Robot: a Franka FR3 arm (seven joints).
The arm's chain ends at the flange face. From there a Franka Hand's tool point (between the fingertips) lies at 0.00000 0.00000 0.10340 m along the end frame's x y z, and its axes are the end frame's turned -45 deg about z.
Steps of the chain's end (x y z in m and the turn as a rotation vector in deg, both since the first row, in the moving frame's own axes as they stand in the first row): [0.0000, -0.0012, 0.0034, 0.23, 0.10, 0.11]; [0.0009, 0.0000, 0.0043, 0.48, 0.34, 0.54]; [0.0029, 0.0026, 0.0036, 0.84, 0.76, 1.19]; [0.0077, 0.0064, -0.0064, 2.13, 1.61, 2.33]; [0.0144, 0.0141, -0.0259, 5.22, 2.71, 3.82]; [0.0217, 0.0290, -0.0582, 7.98, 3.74, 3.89]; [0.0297, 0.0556, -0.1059, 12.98, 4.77, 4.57]
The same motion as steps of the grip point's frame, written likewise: [0.0013, -0.0010, 0.0034, 0.09, 0.23, 0.11]; [0.0017, 0.0005, 0.0043, 0.10, 0.58, 0.54]; [0.0023, 0.0038, 0.0036, 0.06, 1.13, 1.19]; [0.0057, 0.0094, -0.0065, 0.37, 2.64, 2.33]; [0.0104, 0.0173, -0.0264, 1.77, 5.61, 3.82]; [0.0099, 0.0310, -0.0594, 3.00, 8.29, 3.89]; [0.0045, 0.0509, -0.1089, 5.81, 12.55, 4.57]
